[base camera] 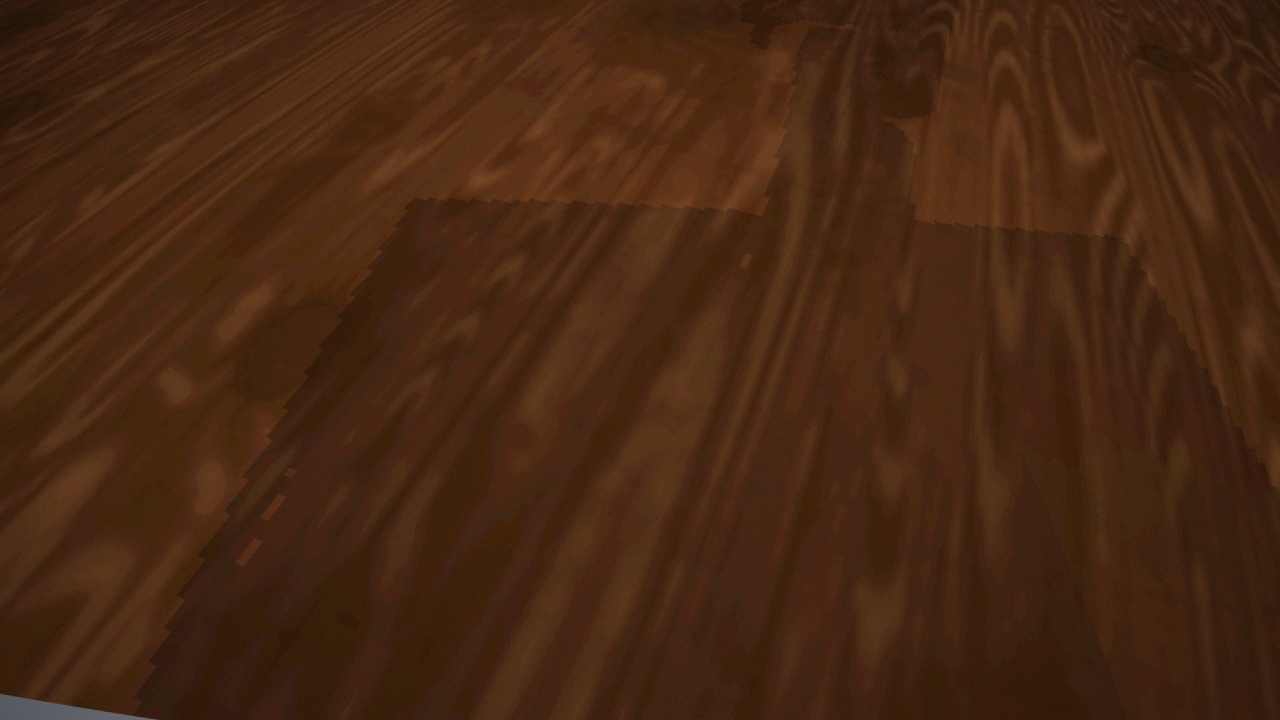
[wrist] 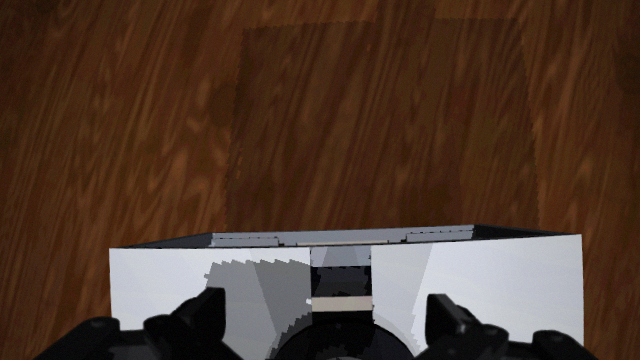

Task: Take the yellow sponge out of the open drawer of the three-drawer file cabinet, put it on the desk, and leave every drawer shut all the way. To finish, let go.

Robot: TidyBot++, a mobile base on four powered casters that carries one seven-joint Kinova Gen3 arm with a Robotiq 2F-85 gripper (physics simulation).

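My gripper (wrist: 325, 314) is at the bottom of the wrist view. Its two black fingers stand wide apart, with nothing between them. The yellow sponge, the three-drawer file cabinet and the desk cannot be made out in the base camera view or the wrist view, so the state of the drawers cannot be told.
A pale box-like body (wrist: 505, 290) with a dark middle slot, apparently my own base, lies below the fingers. The brown wood floor (base camera: 537, 116) (wrist: 125, 125) carries a broad dark shadow. A pale edge shows at the base camera view's bottom left.
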